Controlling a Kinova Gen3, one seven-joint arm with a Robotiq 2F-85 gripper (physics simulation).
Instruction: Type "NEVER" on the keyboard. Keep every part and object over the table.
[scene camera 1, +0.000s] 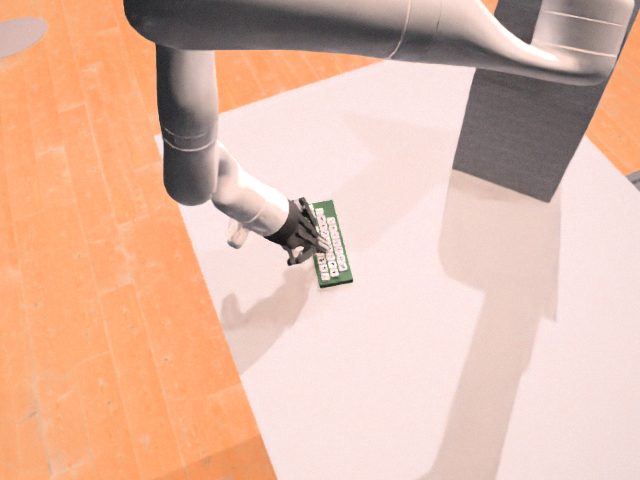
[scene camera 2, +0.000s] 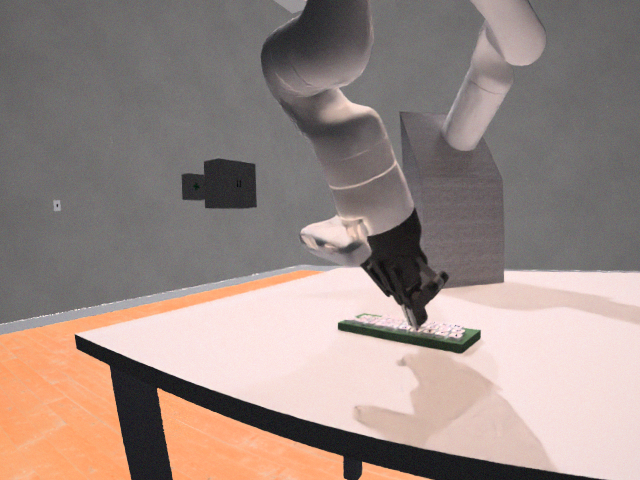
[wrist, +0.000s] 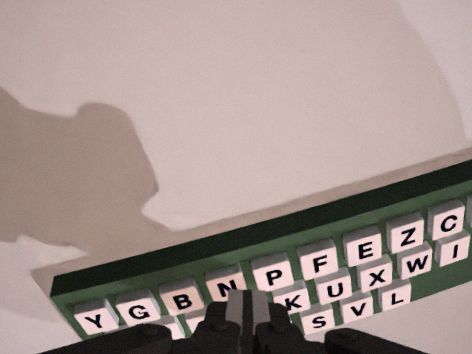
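Where they show: gripper, fingertip midpoint: (scene camera 1: 325, 248) (scene camera 2: 418, 323) (wrist: 246, 314); arm's base at its link origin: (scene camera 2: 459, 136).
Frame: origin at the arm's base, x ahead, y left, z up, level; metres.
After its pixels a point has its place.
The green keyboard (scene camera 1: 338, 279) @[x 0.380, y 0.263, z -0.331 m] (scene camera 2: 403, 336) @[x 0.430, y 0.201, z -0.334 m] (wrist: 260, 231) @[x 0.432, y 0.195, z -0.337 m] lies flat on the table with white lettered keys. In the wrist view the N key (wrist: 227, 288) @[x 0.415, y 0.209, z -0.327 m] is just above the fingertips and partly covered. The E key (wrist: 366, 251) @[x 0.425, y 0.158, z -0.326 m] is farther right in the same row, and the V key (wrist: 357, 310) @[x 0.391, y 0.156, z -0.327 m] is in the lowest row showing. No R key can be made out. My gripper (scene camera 1: 326, 249) @[x 0.405, y 0.203, z -0.322 m] (scene camera 2: 416, 327) @[x 0.405, y 0.203, z -0.322 m] (wrist: 246, 314) @[x 0.405, y 0.203, z -0.322 m] is shut and empty, tilted, with its tips at the keys. Whether they touch one is unclear; the fingers hide some keys left of the K key (wrist: 294, 302) @[x 0.403, y 0.184, z -0.326 m].
The white table (scene camera 1: 392, 361) @[x 0.291, y 0.411, z -0.344 m] (scene camera 2: 206, 356) @[x 0.638, y 0.088, z -0.344 m] bears the keyboard; its edge (scene camera 2: 289, 418) @[x 0.624, y 0.262, z -0.347 m] runs along the near side in scene camera 2. A tall grey block (scene camera 1: 516, 139) @[x 0.057, y 0.044, z -0.210 m] (scene camera 2: 465, 222) @[x 0.058, y 0.044, z -0.204 m] stands behind the arm. A dark box (scene camera 2: 230, 183) shows at the wall.
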